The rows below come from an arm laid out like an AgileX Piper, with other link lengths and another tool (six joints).
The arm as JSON. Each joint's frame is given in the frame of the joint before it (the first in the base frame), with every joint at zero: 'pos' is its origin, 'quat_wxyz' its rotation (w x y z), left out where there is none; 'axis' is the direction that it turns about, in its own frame. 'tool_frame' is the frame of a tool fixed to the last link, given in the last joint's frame.
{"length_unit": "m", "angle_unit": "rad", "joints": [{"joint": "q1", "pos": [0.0, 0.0, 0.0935], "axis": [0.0, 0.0, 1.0]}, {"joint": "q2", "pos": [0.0, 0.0, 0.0], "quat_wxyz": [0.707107, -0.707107, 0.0, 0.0], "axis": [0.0, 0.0, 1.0]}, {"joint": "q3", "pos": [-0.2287, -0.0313, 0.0], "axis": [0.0, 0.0, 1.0]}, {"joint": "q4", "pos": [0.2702, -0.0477, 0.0], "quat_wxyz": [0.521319, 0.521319, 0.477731, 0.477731], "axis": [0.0, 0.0, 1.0]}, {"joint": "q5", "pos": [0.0, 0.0, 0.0], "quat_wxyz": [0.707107, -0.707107, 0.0, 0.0], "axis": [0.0, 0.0, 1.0]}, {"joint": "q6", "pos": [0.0, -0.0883, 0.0], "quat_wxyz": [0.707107, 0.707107, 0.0, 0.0], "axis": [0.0, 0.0, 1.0]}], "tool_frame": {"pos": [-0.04, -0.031, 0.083], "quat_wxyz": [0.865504, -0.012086, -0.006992, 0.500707]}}
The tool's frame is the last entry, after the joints.
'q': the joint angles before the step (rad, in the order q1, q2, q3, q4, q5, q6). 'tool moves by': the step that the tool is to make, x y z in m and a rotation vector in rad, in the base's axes. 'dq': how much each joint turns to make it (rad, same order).
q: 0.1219, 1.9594, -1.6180, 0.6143, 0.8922, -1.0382
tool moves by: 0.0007, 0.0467, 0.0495, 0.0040, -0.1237, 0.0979
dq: 0.0907, -0.0008, -0.1278, -0.0178, 0.0073, 0.0002
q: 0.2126, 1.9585, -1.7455, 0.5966, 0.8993, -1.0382
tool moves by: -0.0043, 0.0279, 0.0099, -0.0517, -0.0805, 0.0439
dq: 0.0732, -0.0019, -0.0185, -0.0725, -0.0577, 0.0099
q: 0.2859, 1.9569, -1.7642, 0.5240, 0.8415, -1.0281
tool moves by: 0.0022, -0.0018, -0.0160, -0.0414, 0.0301, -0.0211
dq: 0.0089, 0.0216, 0.0000, -0.0617, 0.0011, 0.0516
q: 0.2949, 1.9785, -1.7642, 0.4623, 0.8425, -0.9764
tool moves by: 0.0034, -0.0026, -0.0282, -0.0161, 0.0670, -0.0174
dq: -0.0038, 0.0481, -0.0002, -0.0123, 0.0131, 0.0276
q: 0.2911, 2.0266, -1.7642, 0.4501, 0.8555, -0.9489
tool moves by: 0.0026, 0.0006, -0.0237, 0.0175, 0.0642, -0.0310
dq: 0.0001, 0.0449, 0.0003, 0.0179, -0.0003, 0.0346
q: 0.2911, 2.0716, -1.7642, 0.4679, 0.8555, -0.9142
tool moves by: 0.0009, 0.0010, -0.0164, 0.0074, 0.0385, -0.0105
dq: -0.0001, 0.0316, 0.0001, 0.0143, 0.0001, 0.0088
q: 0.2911, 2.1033, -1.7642, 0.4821, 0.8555, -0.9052
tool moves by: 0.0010, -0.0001, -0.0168, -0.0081, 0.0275, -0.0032
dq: 0.0000, 0.0317, 0.0003, 0.0000, -0.0044, 0.0015
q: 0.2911, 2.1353, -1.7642, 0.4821, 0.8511, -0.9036
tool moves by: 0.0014, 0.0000, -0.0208, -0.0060, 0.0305, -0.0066
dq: 0.0001, 0.0411, 0.0000, 0.0048, -0.0115, 0.0002
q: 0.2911, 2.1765, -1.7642, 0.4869, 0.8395, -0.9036
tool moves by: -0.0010, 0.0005, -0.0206, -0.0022, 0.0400, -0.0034
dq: 0.0000, 0.0392, -0.0002, 0.0100, -0.0001, 0.0000
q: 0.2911, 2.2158, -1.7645, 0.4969, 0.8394, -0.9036
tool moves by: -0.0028, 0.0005, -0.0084, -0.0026, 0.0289, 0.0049
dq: 0.0000, 0.0142, -0.0019, 0.0020, 0.0174, 0.0025
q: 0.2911, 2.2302, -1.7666, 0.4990, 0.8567, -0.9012
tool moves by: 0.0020, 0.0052, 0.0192, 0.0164, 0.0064, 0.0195
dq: 0.0001, -0.0001, -0.0689, 0.0000, 0.0734, 0.0159
